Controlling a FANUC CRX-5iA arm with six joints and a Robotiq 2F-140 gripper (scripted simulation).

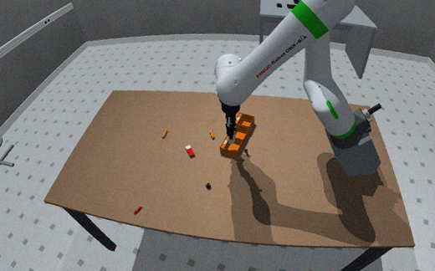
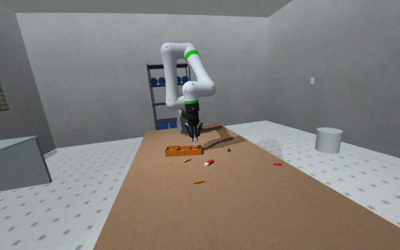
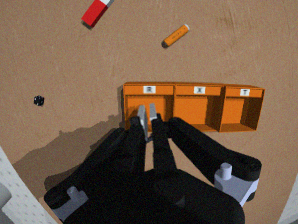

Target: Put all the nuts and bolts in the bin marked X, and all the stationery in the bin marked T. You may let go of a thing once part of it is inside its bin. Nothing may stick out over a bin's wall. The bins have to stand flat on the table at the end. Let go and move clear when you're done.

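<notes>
Now: hand 20 cm short of the white eraser, 1 cm to the left of it and 8 cm above it. From my hand the other things lie so: orange bin tray: 4 cm behind, 8 cm to the right, 6 cm below; red stick: 42 cm ahead, 31 cm to the left, 8 cm below.
</notes>
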